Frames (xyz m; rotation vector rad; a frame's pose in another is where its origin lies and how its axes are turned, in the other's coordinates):
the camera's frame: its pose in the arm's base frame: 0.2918 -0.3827 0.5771 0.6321 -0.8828 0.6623
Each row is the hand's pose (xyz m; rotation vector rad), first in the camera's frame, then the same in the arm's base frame.
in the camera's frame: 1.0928 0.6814 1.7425 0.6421 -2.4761 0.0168
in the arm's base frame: -0.5385 -0.9445 2.4980 -1.5526 2.1860 0.2223
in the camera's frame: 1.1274 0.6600 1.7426 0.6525 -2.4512 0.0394
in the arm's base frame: -0.5065 -0.9493 2.5226 -1.5634 2.1966 0.1856
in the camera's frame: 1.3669 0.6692 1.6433 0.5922 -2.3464 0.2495
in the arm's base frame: -0.3533 -0.8101 2.6790 -1.4782 2.3276 -0.0332
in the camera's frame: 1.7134 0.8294 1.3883 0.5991 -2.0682 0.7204
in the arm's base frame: -0.1870 -0.4342 2.8834 -1.2961 2.4256 -0.6191
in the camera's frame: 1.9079 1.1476 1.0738 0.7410 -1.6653 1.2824
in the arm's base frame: -0.1804 0.0467 2.9651 -1.0365 2.2208 -1.3553
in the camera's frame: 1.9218 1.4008 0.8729 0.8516 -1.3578 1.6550
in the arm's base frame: -0.2649 0.3575 2.9350 -0.8054 1.9318 -1.7749
